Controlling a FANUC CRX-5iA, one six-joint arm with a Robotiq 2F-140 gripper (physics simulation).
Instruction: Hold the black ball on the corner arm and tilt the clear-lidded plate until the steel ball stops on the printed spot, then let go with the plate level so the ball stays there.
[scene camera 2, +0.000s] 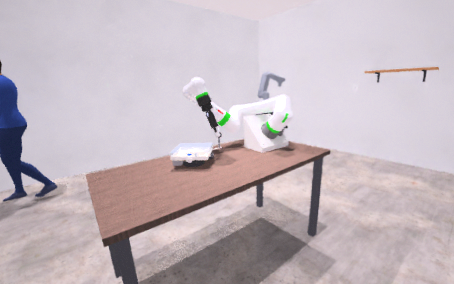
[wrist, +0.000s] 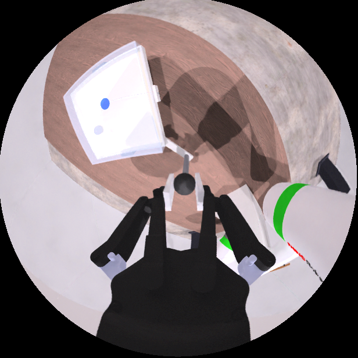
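Observation:
The white plate (wrist: 120, 120) (scene camera 2: 192, 154) with a clear lid stands on the table, at the upper left in the wrist view. A blue printed spot (wrist: 105, 104) (scene camera 2: 189, 155) shows on it. The steel ball (wrist: 99, 130) shows as a pale grey disc, apart from the spot, below it in the wrist view. A corner arm (wrist: 178, 149) runs from the plate's near corner to a thin post with the black ball (wrist: 184, 184) on top. My gripper (wrist: 184, 180) (scene camera 2: 218, 134) is shut on the black ball. Whether the plate is quite level is hard to tell.
The wooden table (scene camera 2: 150, 195) (wrist: 200, 90) carries the plate and the robot's white base (scene camera 2: 257, 135). The robot's forearm (wrist: 320, 212) is at the right in the wrist view. A person in blue (scene camera 2: 10, 110) is at the far left, beyond the table. A wall shelf (scene camera 2: 402, 70) hangs at the right.

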